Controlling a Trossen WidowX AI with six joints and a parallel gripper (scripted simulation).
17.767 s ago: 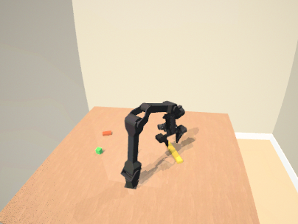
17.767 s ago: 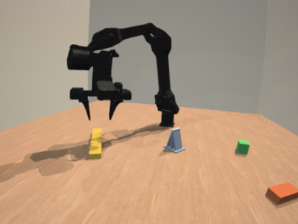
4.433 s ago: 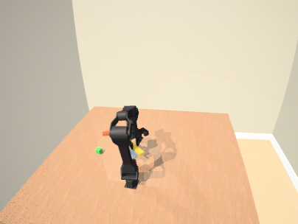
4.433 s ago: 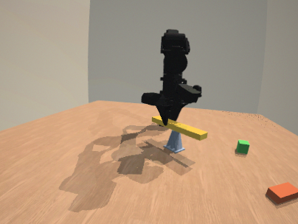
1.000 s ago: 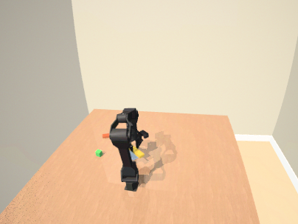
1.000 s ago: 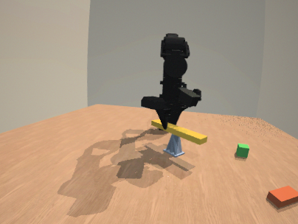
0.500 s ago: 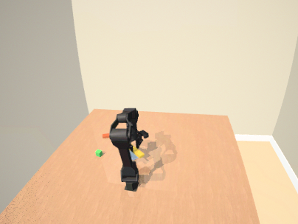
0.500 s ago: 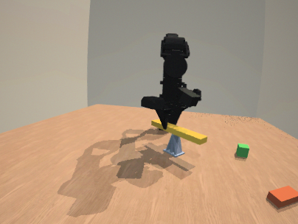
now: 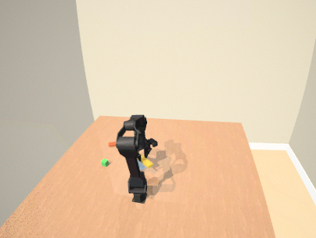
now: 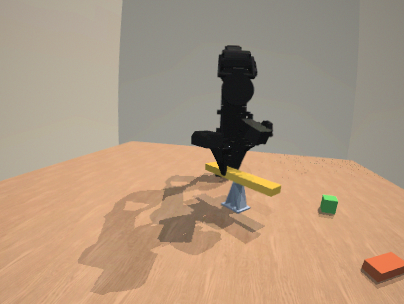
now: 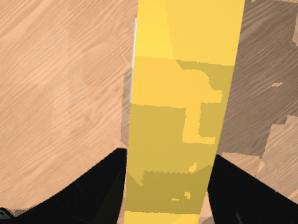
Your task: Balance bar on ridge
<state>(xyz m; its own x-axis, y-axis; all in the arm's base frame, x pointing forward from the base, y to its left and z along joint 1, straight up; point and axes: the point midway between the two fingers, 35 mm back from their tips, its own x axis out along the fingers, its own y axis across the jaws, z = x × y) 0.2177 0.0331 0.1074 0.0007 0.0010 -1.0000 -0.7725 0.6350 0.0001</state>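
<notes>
Now: gripper tip 2 cm short of the yellow bar and 2 cm to the right of it. Round my gripper tip: green cube 1 cm behind, 25 cm to the left, 6 cm below; then orange flat block 20 cm ahead, 28 cm to the left, 6 cm below.
</notes>
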